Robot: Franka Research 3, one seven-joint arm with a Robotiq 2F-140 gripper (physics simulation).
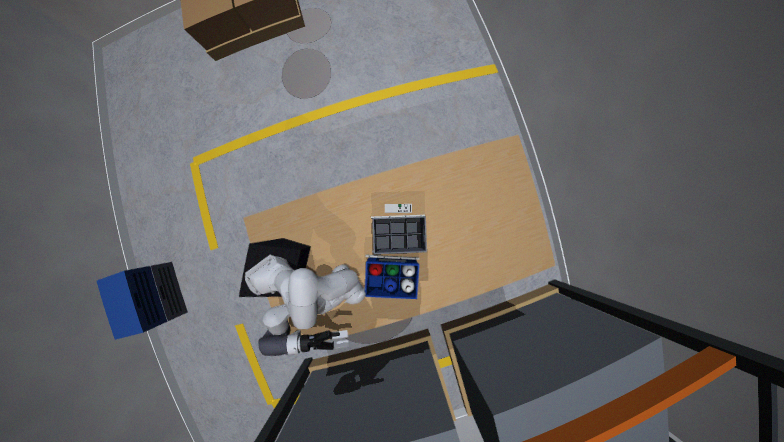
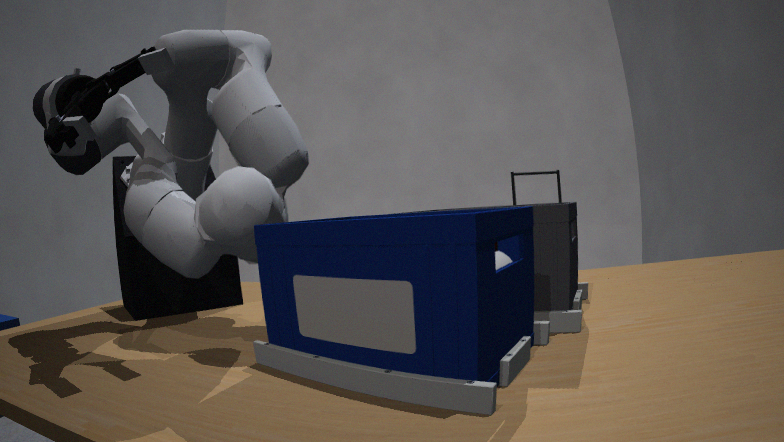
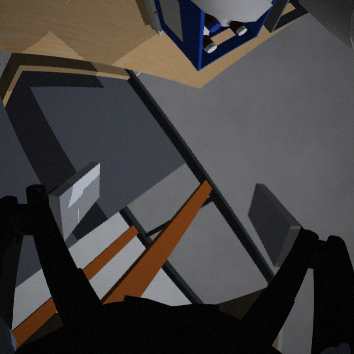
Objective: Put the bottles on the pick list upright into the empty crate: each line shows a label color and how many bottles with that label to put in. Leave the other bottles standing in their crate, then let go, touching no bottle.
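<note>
The blue crate (image 1: 392, 297) (image 2: 373, 258) (image 3: 192, 45) holds upright bottles: one red (image 1: 375, 269), one green (image 1: 392, 269), one blue (image 1: 390, 285) (image 3: 214, 25) and two white, at the back right (image 1: 408, 270) and front right (image 1: 407, 285). Its front left compartment has no bottle. The dark grey crate (image 1: 424, 236) (image 2: 554, 258) behind it shows six empty compartments. The pick list (image 1: 397, 208) lies behind that crate; green and white marks show, but its numbers are too small to read. My gripper (image 1: 340, 336) (image 2: 116, 94) (image 3: 175, 190) is open and empty, left of and in front of the blue crate, well apart from the bottles.
Light grey locating strips (image 2: 373, 373) stand along the crates' bases on the wooden table (image 1: 477, 214) (image 2: 686, 329). The folded arm (image 1: 301, 296) (image 2: 236, 203) is left of the blue crate. A rack with an orange beam (image 1: 658, 392) (image 3: 165, 235) stands beyond the table's front edge.
</note>
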